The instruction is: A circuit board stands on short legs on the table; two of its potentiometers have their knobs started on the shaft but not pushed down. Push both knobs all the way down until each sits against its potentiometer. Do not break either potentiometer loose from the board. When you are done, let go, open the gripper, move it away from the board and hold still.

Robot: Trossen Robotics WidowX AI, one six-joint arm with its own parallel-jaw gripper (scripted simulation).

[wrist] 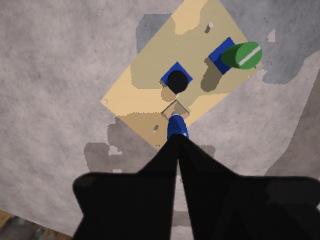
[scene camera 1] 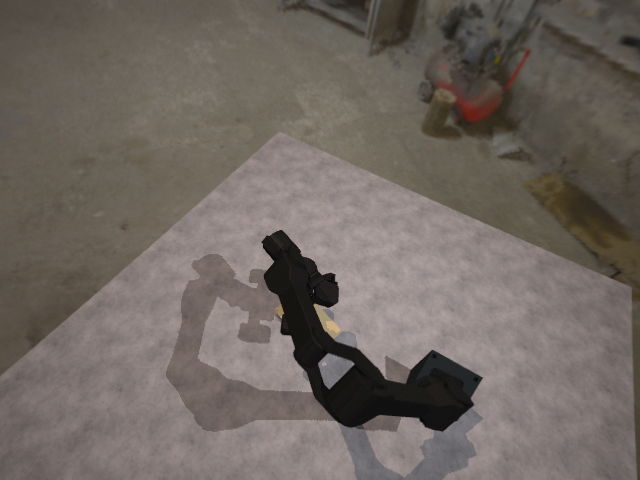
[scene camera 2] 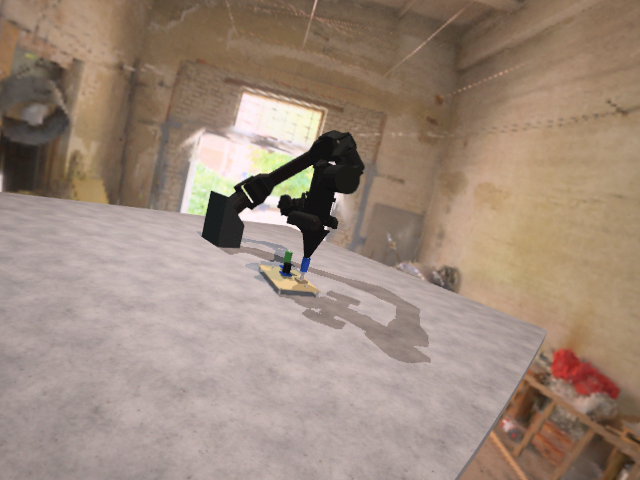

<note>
In view: the gripper [scene camera 2: 306,257].
The gripper shows as well in the wrist view [wrist: 177,138] and in scene camera 1 [scene camera 1: 296,309].
</note>
